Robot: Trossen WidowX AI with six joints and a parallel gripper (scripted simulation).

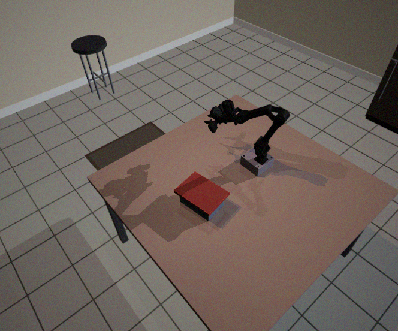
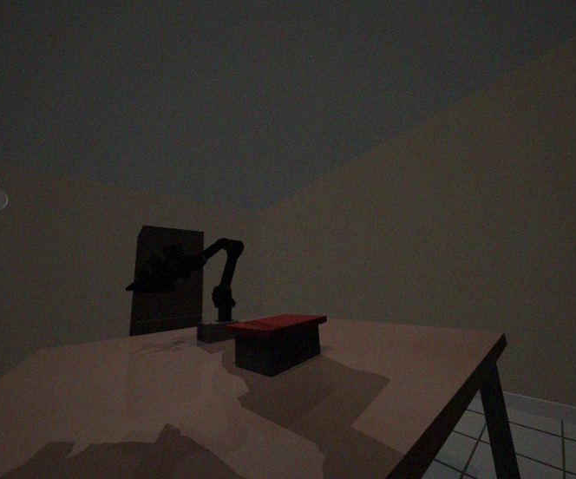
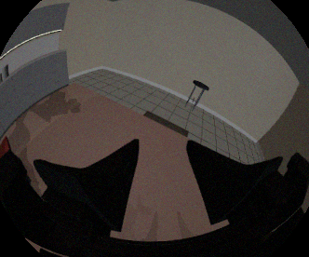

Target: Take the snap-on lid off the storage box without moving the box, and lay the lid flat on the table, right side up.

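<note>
The red lid is 38 cm ahead of my gripper tip, 31 cm to the left of it and 12 cm below it. From my gripper tip the other things lie so: storage box (38 cm ahead, 31 cm to the left, 17 cm below).
</note>
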